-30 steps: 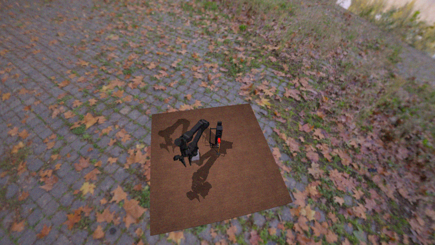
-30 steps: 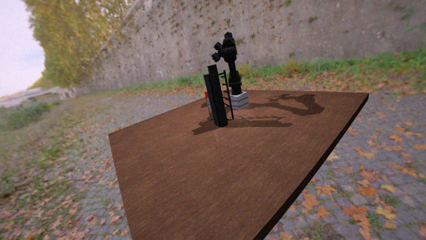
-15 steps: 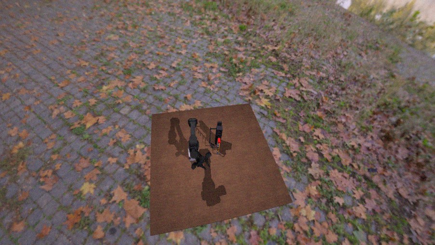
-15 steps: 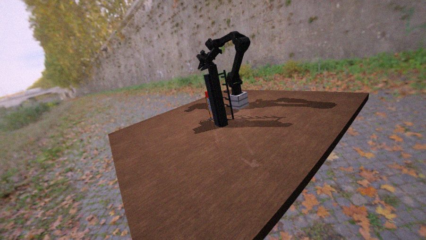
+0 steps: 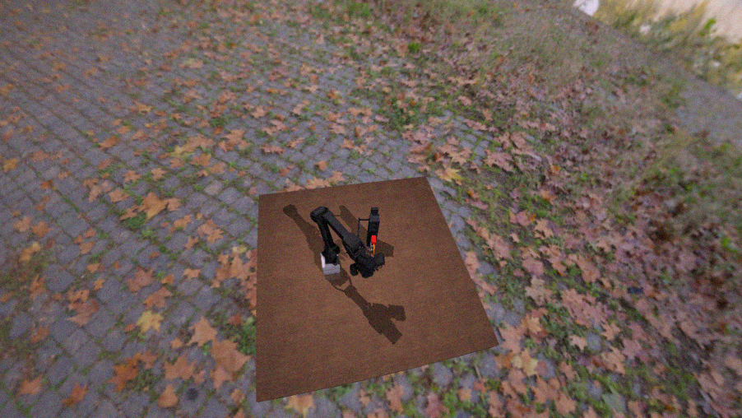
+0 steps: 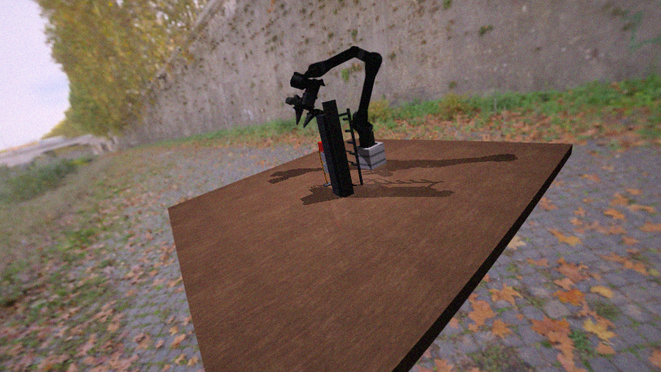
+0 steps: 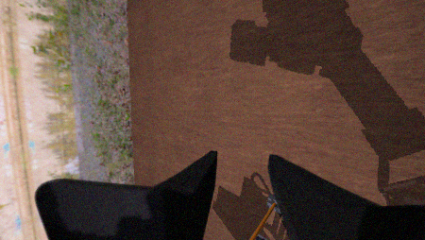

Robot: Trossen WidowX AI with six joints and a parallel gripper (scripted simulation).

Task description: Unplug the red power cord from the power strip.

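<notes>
Right now the red plug is 250 mm to the left of my gripper tip, 60 mm below it and 40 mm ahead of it.
</notes>
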